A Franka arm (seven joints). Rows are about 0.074 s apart.
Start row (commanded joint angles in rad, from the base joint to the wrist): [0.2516, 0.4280, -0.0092, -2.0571, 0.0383, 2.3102, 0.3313]
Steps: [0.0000, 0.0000, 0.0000, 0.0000, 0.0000, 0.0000, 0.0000]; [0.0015, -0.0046, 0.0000, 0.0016, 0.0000, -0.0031, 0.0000]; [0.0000, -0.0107, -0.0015, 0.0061, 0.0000, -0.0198, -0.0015]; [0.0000, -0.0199, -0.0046, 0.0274, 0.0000, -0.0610, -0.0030]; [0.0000, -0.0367, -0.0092, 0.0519, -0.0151, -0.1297, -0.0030]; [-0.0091, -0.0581, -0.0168, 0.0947, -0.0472, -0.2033, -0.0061]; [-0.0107, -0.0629, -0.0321, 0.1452, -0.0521, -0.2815, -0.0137]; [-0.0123, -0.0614, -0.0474, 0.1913, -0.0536, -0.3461, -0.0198]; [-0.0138, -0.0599, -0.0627, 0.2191, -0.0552, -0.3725, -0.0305]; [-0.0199, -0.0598, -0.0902, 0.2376, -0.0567, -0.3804, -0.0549]
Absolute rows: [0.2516, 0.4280, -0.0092, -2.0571, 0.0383, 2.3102, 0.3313]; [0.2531, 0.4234, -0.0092, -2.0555, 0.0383, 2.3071, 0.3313]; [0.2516, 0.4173, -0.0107, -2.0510, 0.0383, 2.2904, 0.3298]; [0.2516, 0.4081, -0.0138, -2.0297, 0.0383, 2.2492, 0.3283]; [0.2516, 0.3913, -0.0184, -2.0052, 0.0232, 2.1805, 0.3283]; [0.2425, 0.3699, -0.0260, -1.9624, -0.0089, 2.1069, 0.3252]; [0.2409, 0.3651, -0.0413, -1.9119, -0.0138, 2.0287, 0.3176]; [0.2393, 0.3666, -0.0566, -1.8658, -0.0153, 1.9641, 0.3115]; [0.2378, 0.3681, -0.0719, -1.8380, -0.0169, 1.9377, 0.3008]; [0.2317, 0.3682, -0.0994, -1.8195, -0.0184, 1.9298, 0.2764]
